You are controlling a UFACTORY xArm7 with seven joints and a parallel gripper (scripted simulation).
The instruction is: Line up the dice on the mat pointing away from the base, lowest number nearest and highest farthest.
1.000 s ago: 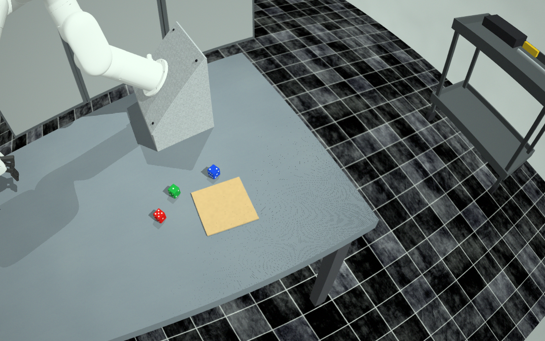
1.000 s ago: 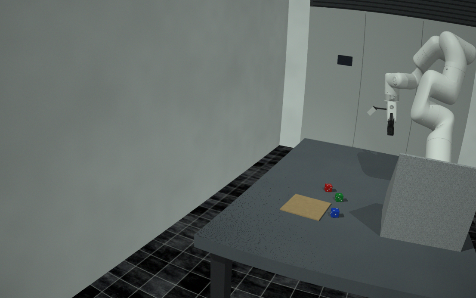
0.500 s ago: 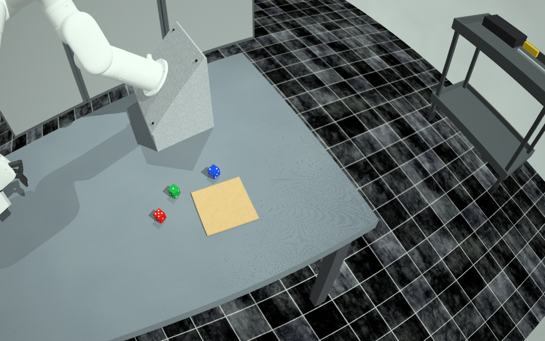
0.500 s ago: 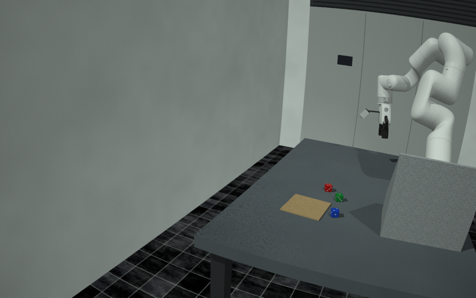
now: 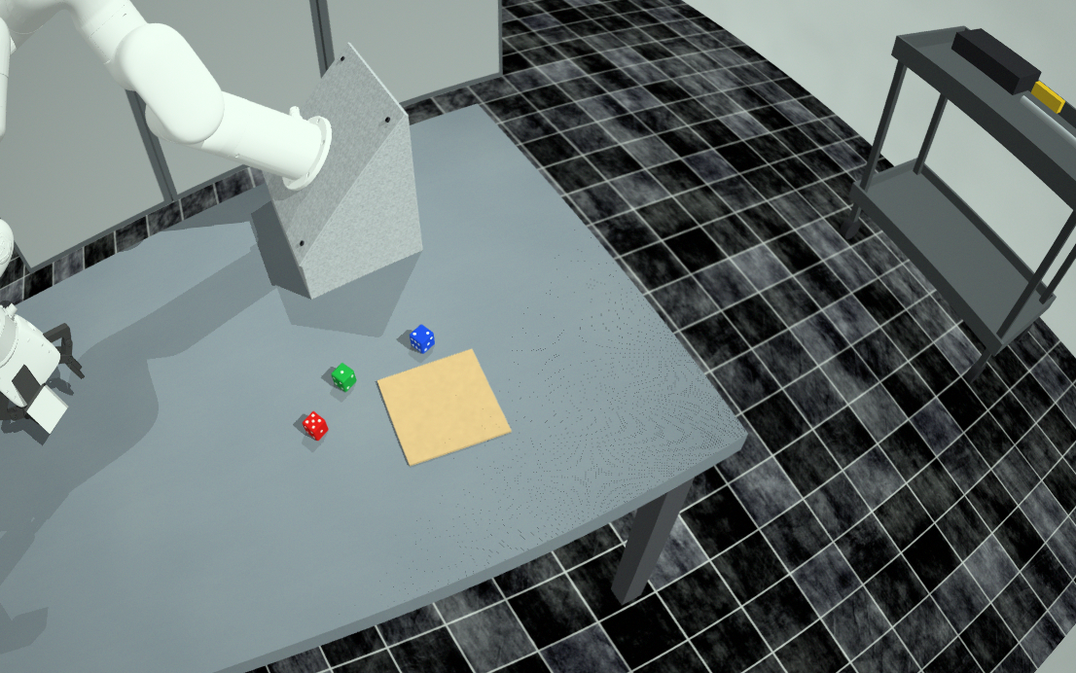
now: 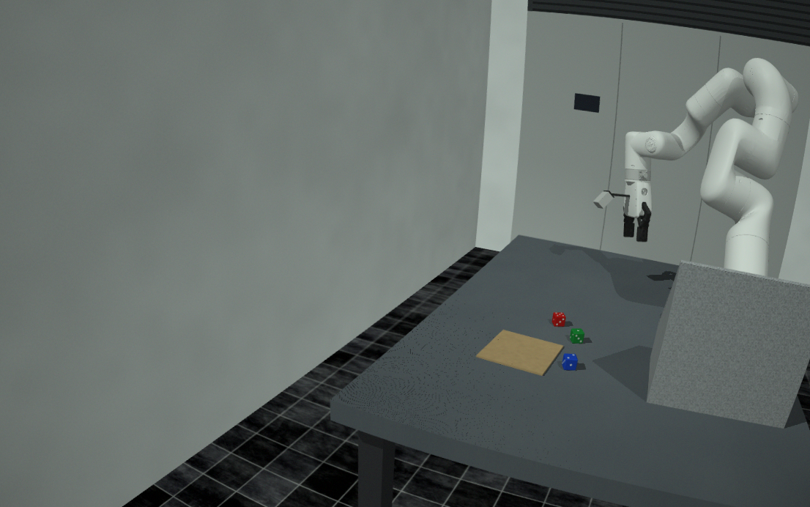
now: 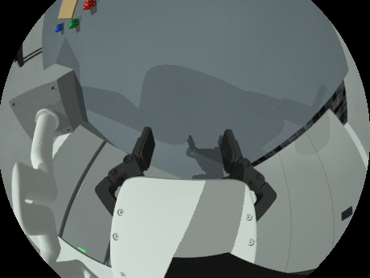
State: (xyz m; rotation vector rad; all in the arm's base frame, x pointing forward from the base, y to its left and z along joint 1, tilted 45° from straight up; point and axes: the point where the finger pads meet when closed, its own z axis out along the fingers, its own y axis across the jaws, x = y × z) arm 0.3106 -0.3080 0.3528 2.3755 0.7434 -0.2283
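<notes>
Now: the red die 90 mm ahead of my hand, 380 mm to the left of it and 130 mm below it. The rest, counted from my hand: green die (30 mm ahead, 440 mm to the left, 130 mm below); then tan mat (110 mm ahead, 560 mm to the left, 140 mm below); then blue die (560 mm to the left, 130 mm below).
</notes>
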